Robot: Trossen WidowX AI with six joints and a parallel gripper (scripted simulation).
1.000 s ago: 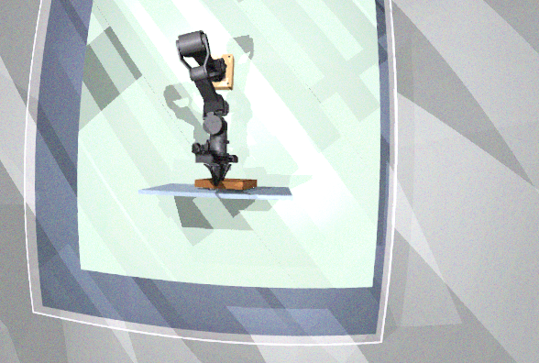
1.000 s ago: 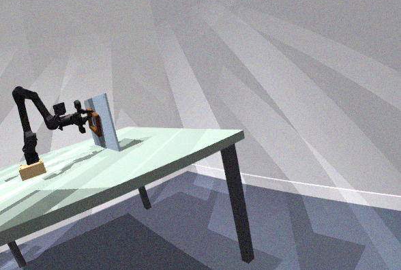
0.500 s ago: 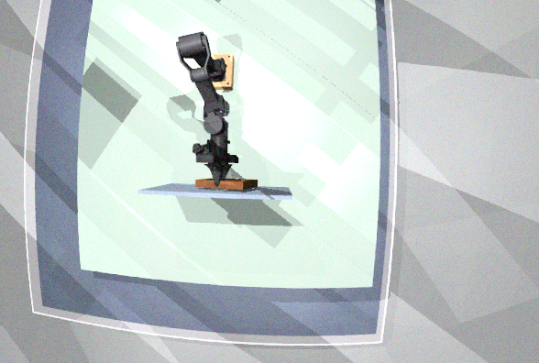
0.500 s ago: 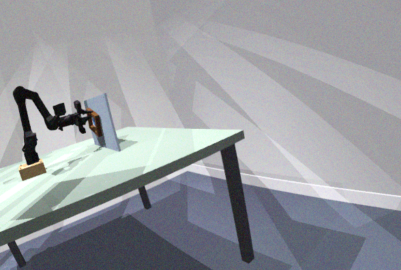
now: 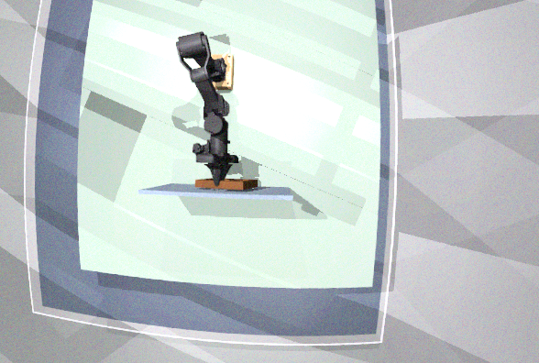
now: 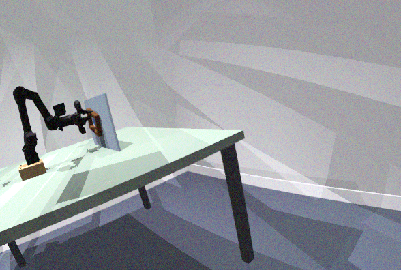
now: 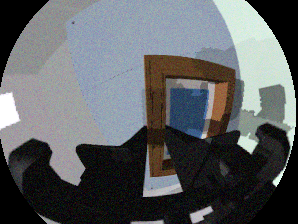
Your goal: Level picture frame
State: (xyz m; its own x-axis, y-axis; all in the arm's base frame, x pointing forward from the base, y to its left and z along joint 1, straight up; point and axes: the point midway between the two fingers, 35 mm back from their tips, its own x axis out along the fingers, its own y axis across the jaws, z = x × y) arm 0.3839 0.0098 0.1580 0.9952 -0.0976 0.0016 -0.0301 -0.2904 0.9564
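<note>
The picture frame lies 10 mm ahead of my gripper tip, 20 mm to the left of it and 50 mm below it. From my gripper tip the other things lie so: wall panel 20 mm ahead, 60 mm below.
</note>
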